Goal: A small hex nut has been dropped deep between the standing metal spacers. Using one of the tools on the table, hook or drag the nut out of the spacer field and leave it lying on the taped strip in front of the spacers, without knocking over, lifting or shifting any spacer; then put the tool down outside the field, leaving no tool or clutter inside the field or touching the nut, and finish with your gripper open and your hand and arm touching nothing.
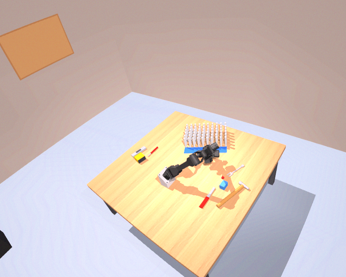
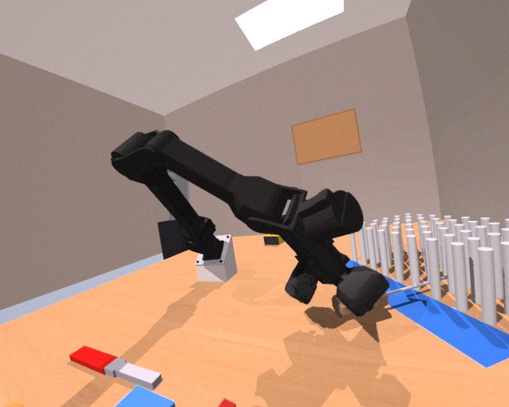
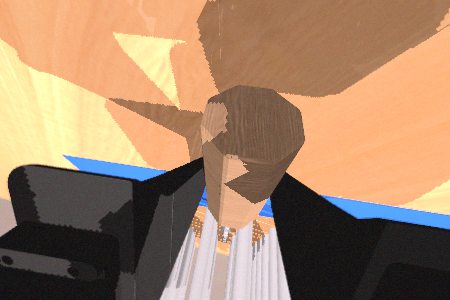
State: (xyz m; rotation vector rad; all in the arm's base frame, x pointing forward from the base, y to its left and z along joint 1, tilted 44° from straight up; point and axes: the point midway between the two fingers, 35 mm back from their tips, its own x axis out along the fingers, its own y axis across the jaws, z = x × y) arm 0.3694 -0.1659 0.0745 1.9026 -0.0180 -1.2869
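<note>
The blue taped strip is 80 mm to the left of my gripper tip, 60 mm ahead of it and 10 mm below it. Also, from my gripper tip: fork wrench 270 mm to the right, 50 mm behind, 10 mm below; red piece 210 mm to the right, 170 mm behind, 10 mm below; hex nut 190 mm ahead, 80 mm to the left, 10 mm below.
</note>
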